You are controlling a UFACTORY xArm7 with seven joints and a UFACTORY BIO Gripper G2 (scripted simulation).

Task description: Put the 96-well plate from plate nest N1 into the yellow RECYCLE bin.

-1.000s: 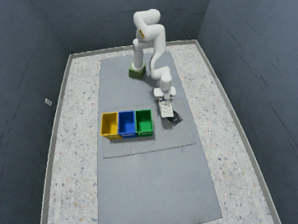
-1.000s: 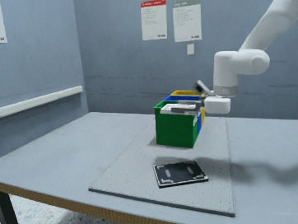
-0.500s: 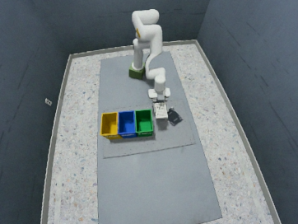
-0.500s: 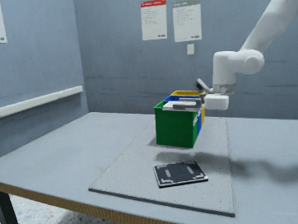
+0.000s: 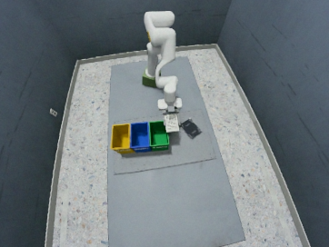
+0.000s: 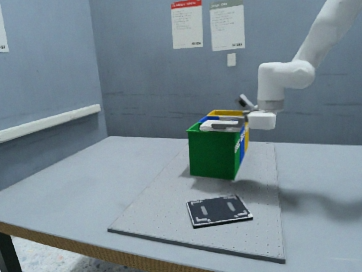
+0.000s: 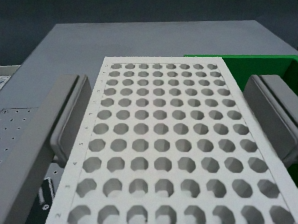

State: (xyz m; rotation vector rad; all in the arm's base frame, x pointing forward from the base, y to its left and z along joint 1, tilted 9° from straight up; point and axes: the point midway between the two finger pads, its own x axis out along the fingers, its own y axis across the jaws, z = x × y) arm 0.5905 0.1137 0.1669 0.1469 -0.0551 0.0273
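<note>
The yellow bin lies 6 cm ahead of my hand, 36 cm to the right of it and 13 cm below it. From my hand the other things lie so: blue bin: 6 cm ahead, 23 cm to the right, 13 cm below; then white 96-well plate: 1 cm below; then green bin: 5 cm ahead, 9 cm to the right, 13 cm below.
</note>
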